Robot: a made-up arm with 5 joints.
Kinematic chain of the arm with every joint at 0, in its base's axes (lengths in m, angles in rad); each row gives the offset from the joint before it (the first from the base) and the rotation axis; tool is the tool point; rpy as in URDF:
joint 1: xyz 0 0 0.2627 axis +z
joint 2: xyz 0 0 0 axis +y
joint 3: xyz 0.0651 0 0.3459 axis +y
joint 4: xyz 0.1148 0 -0.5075 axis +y
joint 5: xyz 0.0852 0 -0.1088 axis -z
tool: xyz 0 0 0 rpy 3.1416 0 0
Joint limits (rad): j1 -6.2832..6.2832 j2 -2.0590..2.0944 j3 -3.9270..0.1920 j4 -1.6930..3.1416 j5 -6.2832..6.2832
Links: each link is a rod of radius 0.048 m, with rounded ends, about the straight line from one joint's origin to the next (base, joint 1, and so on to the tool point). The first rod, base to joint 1, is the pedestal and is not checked.
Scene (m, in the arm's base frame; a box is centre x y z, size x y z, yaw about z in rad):
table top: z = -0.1
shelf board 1: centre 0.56 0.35 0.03 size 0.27 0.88 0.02 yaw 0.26
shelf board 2: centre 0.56 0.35 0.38 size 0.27 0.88 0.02 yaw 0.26
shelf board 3: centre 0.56 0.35 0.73 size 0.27 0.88 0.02 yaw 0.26
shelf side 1: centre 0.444 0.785 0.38 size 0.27 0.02 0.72 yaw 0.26
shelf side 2: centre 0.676 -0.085 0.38 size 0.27 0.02 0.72 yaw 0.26
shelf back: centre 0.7 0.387 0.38 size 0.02 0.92 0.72 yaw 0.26
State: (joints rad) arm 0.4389 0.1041 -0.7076 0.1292 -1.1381
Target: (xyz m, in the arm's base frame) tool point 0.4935 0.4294 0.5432
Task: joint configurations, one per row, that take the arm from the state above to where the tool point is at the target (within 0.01 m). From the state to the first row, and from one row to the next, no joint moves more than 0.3 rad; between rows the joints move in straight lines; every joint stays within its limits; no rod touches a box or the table.
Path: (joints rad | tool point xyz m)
1: 0.4740 -0.1096 -0.4881 0.0889 -1.1381 | 0.4758 0.2441 0.2052
2: 0.5091 -0.3234 -0.2686 0.0487 -1.1381 | 0.4012 0.2239 0.2052
3: 0.5443 -0.5371 -0.0492 0.0084 -1.1381 | 0.3304 0.2000 0.1894
4: 0.7323 -0.6294 -0.2789 0.0227 -1.1381 | 0.3405 0.3062 0.3561
5: 0.9204 -0.7216 -0.5087 0.0370 -1.1381 | 0.2844 0.3737 0.5432
6: 0.8182 -0.4438 -0.7521 0.0541 -1.1381 | 0.3821 0.4080 0.5563
7: 0.7161 -0.1660 -0.9954 0.0711 -1.1381 | 0.4935 0.4294 0.5432

